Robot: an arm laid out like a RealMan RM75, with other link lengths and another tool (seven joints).
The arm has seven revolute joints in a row. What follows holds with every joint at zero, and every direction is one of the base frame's. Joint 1 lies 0.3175 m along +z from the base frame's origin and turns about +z. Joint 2 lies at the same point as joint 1 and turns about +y. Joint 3 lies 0.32 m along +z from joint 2 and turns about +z. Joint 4 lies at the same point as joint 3 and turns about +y. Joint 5 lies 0.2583 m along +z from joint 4 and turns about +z. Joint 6 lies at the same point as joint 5 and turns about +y. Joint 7 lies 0.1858 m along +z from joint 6 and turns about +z. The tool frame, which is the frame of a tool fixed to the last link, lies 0.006 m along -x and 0.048 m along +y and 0.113 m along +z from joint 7; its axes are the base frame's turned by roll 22.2, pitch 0 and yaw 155.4 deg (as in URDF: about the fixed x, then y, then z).
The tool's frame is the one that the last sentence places.
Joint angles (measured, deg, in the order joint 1, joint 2, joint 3, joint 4, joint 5, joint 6, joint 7), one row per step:
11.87 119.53 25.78 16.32 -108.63 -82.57 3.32
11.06 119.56 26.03 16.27 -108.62 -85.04 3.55
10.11 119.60 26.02 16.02 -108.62 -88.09 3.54
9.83 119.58 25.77 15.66 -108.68 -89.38 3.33
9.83 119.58 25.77 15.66 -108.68 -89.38 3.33
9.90 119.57 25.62 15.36 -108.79 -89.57 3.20
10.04 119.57 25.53 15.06 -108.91 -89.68 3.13
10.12 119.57 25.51 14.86 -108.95 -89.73 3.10
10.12 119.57 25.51 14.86 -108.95 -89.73 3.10
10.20 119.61 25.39 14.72 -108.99 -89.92 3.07
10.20 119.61 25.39 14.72 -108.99 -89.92 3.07
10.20 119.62 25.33 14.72 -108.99 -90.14 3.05
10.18 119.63 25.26 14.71 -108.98 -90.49 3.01
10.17 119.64 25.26 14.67 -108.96 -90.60 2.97
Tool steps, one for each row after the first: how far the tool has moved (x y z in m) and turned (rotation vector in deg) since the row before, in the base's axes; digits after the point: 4 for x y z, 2 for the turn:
-0.0023 -0.0072 0.0104 1.94 0.34 0.80
-0.0031 -0.0098 0.0110 2.14 -0.15 1.10
-0.0015 -0.0041 0.0035 0.67 -0.59 0.63
0.0000 0.0000 0.0000 0.00 0.00 0.00
-0.0004 -0.0003 -0.0002 -0.06 -0.46 0.22
-0.0005 0.0003 -0.0002 -0.09 -0.39 0.22
0.0001 0.0002 0.0001 -0.02 -0.23 0.07
0.0000 0.0000 0.0000 0.00 0.00 0.00
-0.0012 -0.0001 -0.0002 -0.01 -0.14 0.25
0.0000 0.0000 0.0000 0.00 0.00 0.00
-0.0010 -0.0004 0.0004 0.10 -0.01 0.19
-0.0013 -0.0007 0.0008 0.19 -0.04 0.25
-0.0001 -0.0002 0.0004 0.09 -0.06 0.03

